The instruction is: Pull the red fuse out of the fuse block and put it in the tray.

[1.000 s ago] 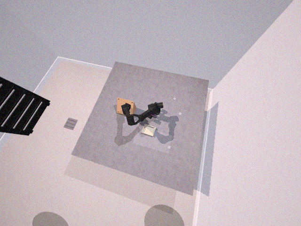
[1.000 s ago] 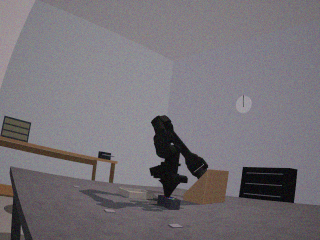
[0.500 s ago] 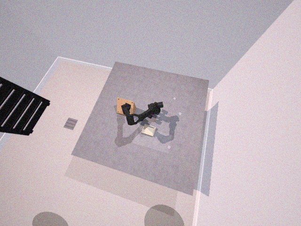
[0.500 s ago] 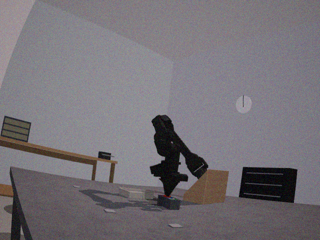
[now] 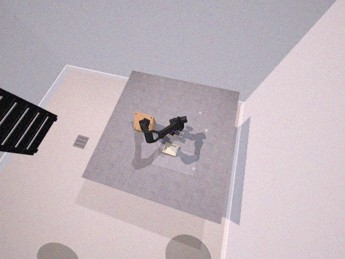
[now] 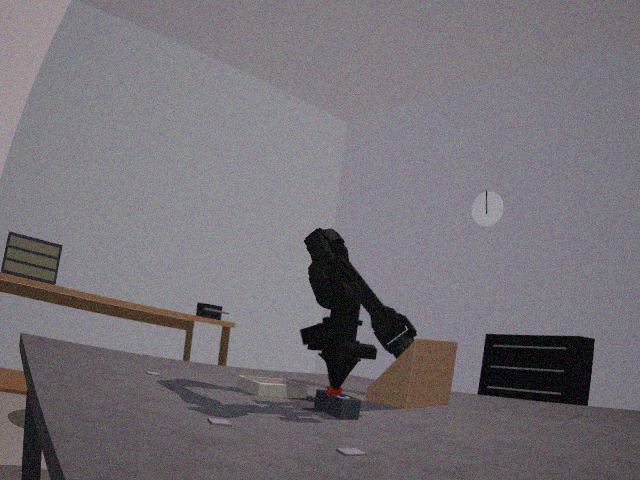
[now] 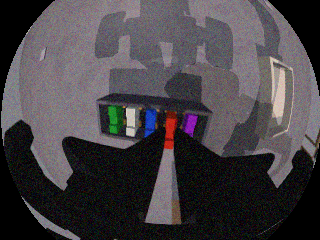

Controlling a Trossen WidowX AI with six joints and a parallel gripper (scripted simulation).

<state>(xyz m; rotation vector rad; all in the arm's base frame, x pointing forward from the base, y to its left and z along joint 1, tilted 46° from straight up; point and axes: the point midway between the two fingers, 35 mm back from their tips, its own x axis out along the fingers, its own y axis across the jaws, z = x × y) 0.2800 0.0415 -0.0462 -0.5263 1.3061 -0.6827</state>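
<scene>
Now: the blue fuse 2 cm to the left of my gripper tip and 2 cm below it. Round my gripper tip: white fuse 1 cm ahead, 4 cm to the left, 2 cm below; purple fuse 2 cm to the right, 2 cm below; red fuse 1 cm below.
</scene>
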